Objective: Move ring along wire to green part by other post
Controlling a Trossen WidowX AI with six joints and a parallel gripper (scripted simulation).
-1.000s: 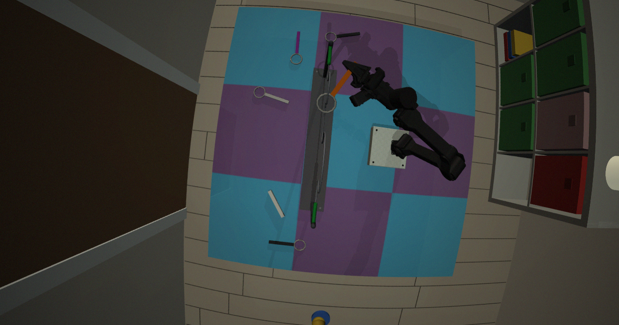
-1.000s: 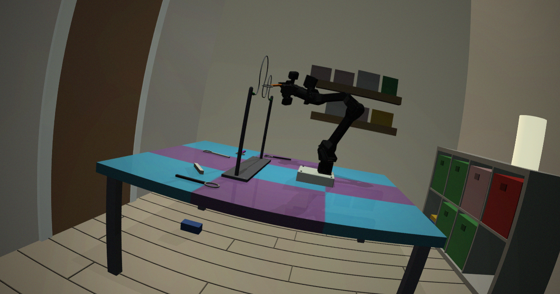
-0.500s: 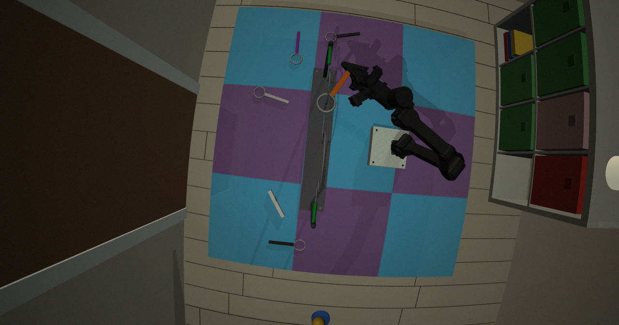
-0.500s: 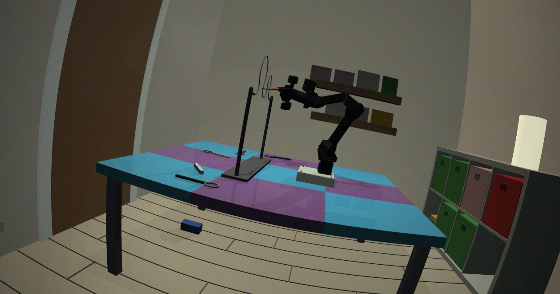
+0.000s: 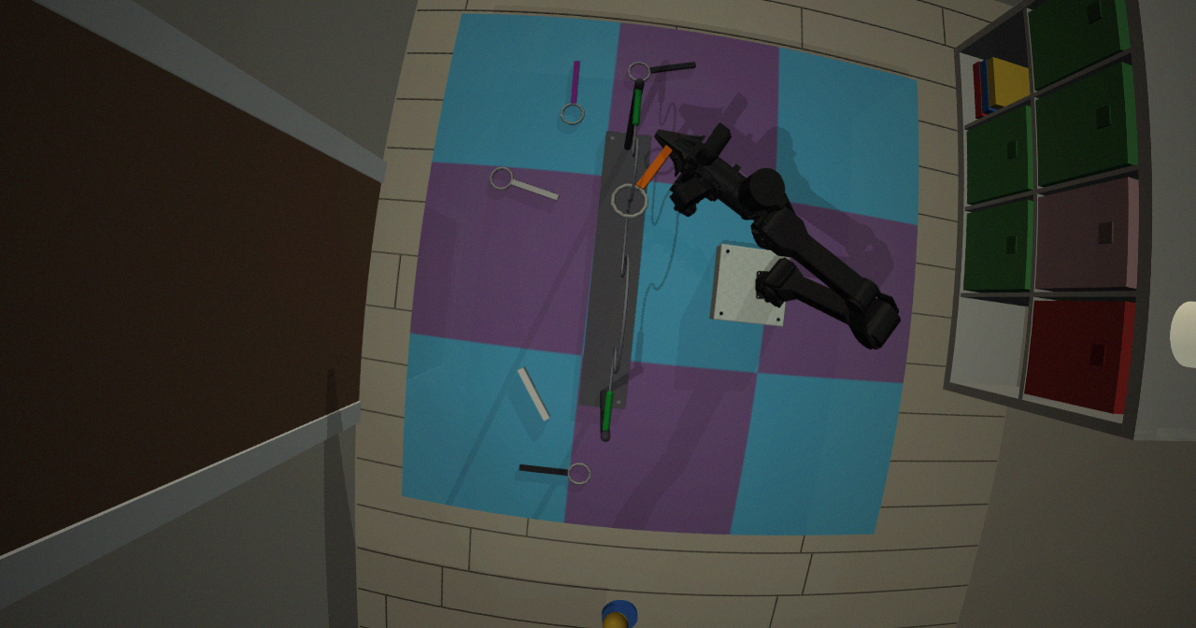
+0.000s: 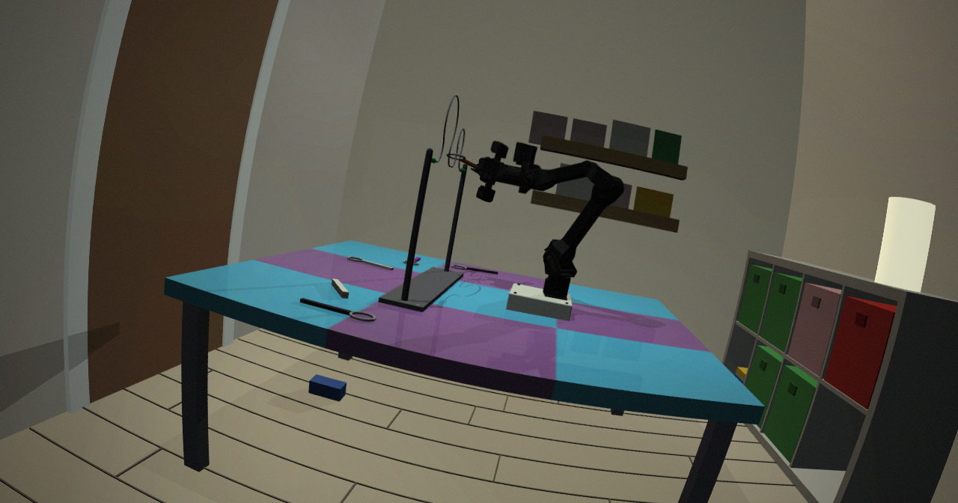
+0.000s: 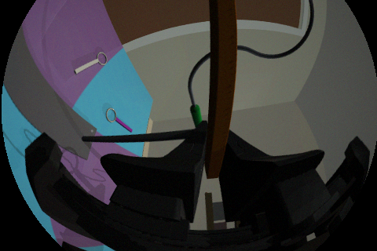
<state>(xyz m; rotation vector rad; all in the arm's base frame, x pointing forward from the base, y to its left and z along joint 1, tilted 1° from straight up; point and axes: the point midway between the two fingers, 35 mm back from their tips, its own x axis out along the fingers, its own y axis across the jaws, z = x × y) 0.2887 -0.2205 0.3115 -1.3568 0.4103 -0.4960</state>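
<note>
Right now my gripper tip is 9 cm to the right of the orange-handled ring, 2 cm short of it and 1 cm below it. The rest, counted from my gripper tip: white bar 51 cm to the left, 36 cm below, 23 cm ahead.
</note>
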